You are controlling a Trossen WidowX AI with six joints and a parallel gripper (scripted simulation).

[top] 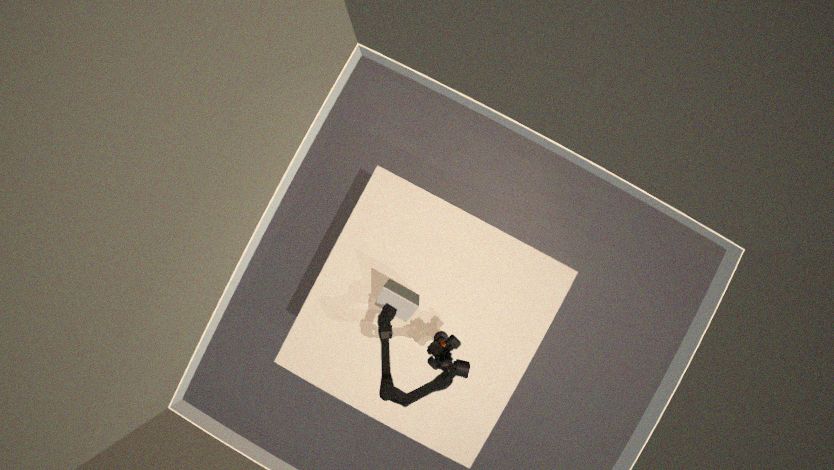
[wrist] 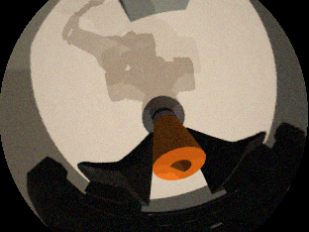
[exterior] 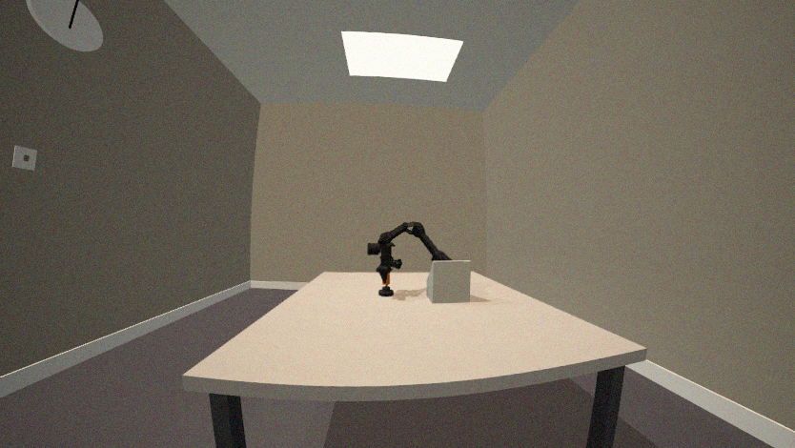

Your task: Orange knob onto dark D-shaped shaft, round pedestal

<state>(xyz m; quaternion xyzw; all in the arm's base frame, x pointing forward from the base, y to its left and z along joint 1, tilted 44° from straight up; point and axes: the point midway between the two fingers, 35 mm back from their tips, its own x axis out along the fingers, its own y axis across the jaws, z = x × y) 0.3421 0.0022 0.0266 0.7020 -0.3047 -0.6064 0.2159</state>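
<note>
The orange knob is 2 cm above my gripper tip. The rest, counted from my gripper tip: dark round pedestal 4 cm below.
</note>
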